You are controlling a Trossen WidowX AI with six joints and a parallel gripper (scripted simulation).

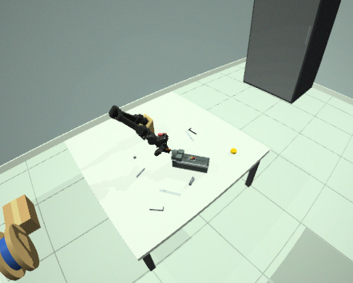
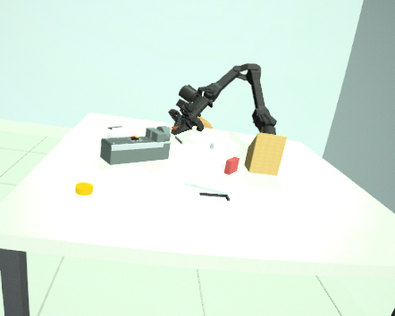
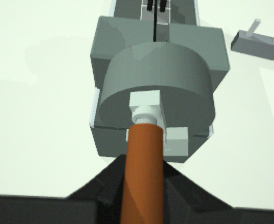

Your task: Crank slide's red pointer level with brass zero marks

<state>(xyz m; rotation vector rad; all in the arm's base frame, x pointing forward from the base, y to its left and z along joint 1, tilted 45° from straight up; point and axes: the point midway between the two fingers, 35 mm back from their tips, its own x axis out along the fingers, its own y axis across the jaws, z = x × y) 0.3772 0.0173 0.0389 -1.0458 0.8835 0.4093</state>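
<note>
The orange crank handle is 2 cm above my gripper tip, 1 cm to the right of it and 1 cm behind it. Round my gripper tip: yellow disc 46 cm to the left, 21 cm ahead, 8 cm below; black hex key 34 cm to the left, 20 cm behind, 9 cm below; red pointer 14 cm ahead, 11 cm to the left, 1 cm below.
</note>
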